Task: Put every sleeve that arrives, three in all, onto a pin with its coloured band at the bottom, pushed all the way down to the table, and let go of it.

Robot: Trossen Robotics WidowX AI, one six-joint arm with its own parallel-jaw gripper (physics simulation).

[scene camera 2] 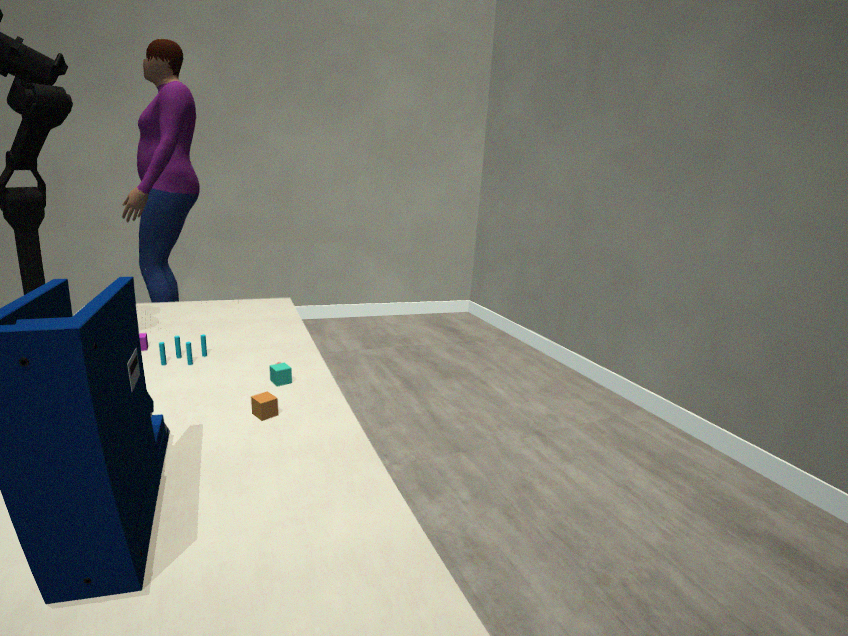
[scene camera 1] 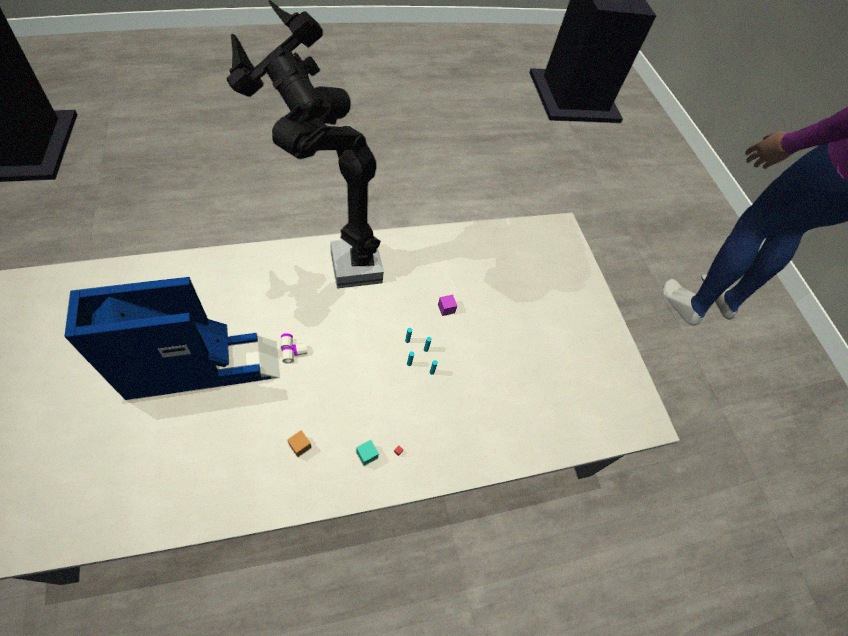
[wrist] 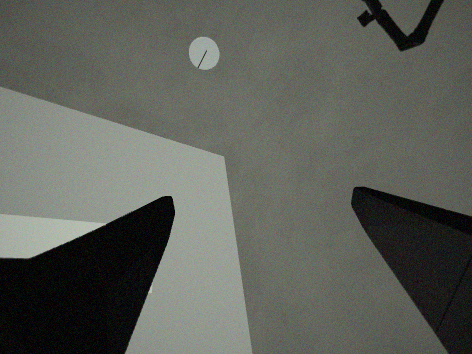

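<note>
White sleeves with magenta bands lie on their sides, close together, just off the chute's lip in scene camera 1. One sleeve and another sleeve lie end to end. A third sleeve seems to lie crosswise to their right, its band toward them; this is small to tell. Several thin teal pins stand upright and bare on the table, among them a front right pin and a far right pin. My gripper is open and empty, raised high behind the table, far from sleeves and pins.
A tall blue chute stands left on the table. A magenta cube is behind the pins. An orange block, a teal block and a small red cube lie in front.
</note>
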